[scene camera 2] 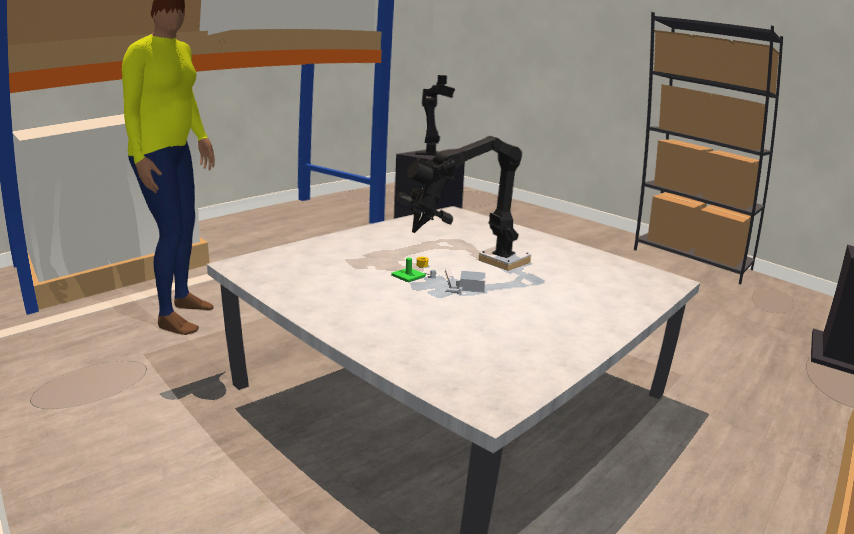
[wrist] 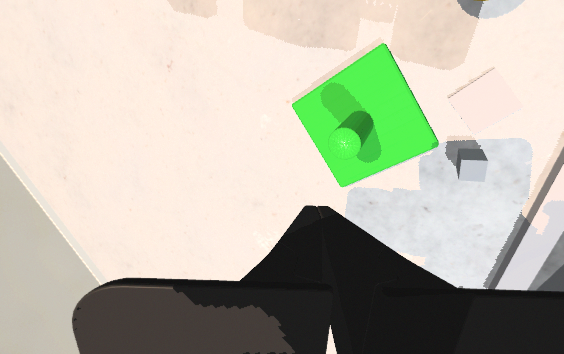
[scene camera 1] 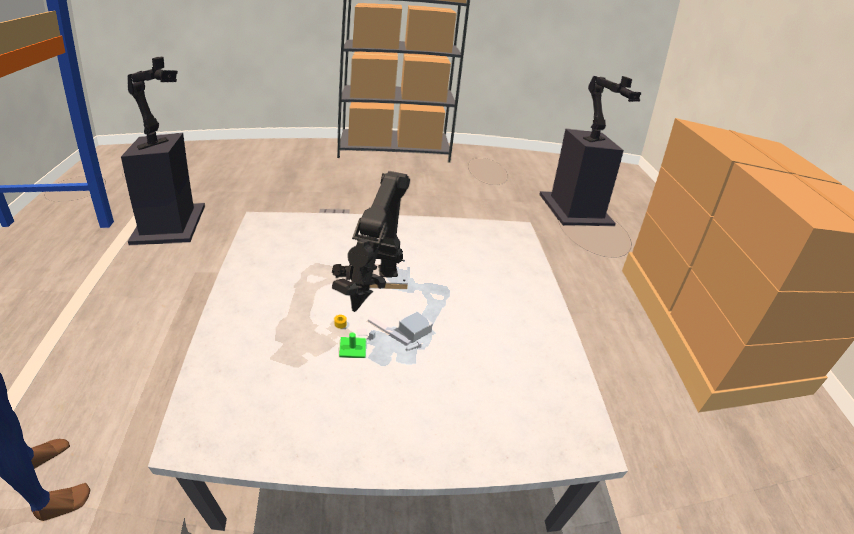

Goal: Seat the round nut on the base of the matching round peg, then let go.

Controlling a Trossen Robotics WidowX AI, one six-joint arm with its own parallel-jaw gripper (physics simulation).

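The orange-yellow round nut point(scene camera 1: 340, 324) point(scene camera 2: 422, 261) lies on the table, off the peg and behind its base; a sliver of the nut point(wrist: 479, 0) shows at the wrist view's top right edge. The green round peg point(scene camera 1: 352, 340) point(scene camera 2: 409, 265) point(wrist: 344, 143) stands upright on its square green base point(scene camera 1: 352, 352) point(scene camera 2: 400, 274) point(wrist: 400, 110), with no nut around it. My gripper point(scene camera 1: 355, 309) point(scene camera 2: 414, 230) point(wrist: 314, 217) is shut and empty, its fingertips together. It hangs above the table, apart from the nut and the peg.
A small grey block point(scene camera 1: 371, 335) point(scene camera 2: 432, 273) point(wrist: 472, 170) is beside the green base. A larger grey box point(scene camera 1: 415, 326) point(scene camera 2: 472, 280) and a thin bar point(scene camera 1: 387, 330) are farther right in scene camera 1. The arm's mount point(scene camera 2: 503, 259) stands behind them on the table point(scene camera 1: 390, 421) point(scene camera 2: 478, 352).
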